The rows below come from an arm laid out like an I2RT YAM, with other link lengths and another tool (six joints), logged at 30 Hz.
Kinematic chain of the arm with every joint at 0, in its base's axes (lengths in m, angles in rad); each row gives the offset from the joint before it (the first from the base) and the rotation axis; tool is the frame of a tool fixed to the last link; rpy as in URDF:
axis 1: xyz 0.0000 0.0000 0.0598 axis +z
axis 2: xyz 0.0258 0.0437 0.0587 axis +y
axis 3: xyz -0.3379 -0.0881 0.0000 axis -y
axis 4: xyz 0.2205 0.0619 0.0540 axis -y
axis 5: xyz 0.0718 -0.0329 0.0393 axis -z
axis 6: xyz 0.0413 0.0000 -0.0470 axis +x
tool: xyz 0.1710 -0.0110 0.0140 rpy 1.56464 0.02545 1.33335
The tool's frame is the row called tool.
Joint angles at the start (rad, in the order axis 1, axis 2, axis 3, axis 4, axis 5, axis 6): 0.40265 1.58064 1.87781 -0.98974 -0.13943 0.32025
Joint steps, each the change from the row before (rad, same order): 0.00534 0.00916 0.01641 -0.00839 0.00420 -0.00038; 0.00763 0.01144 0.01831 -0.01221 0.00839 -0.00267; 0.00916 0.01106 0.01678 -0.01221 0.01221 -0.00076; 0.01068 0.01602 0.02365 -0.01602 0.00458 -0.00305; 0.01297 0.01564 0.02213 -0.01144 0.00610 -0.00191; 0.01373 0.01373 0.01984 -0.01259 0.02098 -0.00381; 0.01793 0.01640 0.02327 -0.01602 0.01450 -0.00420; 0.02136 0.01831 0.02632 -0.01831 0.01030 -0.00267
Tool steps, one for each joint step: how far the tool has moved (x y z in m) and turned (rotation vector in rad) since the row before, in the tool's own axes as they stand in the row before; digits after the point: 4 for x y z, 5 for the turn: 0.0021 0.0017 0.0006 0.00061 -0.00055 -0.00386; 0.0022 0.0010 0.0014 0.00321 -0.00414 -0.00780; 0.0019 0.0005 0.0016 0.00383 -0.00705 -0.00695; 0.0045 0.0004 0.0022 0.00735 0.00078 -0.01106; 0.0054 0.0010 0.0022 0.00413 0.00189 -0.01113; 0.0025 0.0009 0.0022 0.00103 -0.01229 -0.01284; 0.0058 -0.0002 0.0023 0.00544 -0.00386 -0.01719; 0.0083 -0.0008 0.0021 0.00806 0.00222 -0.01881
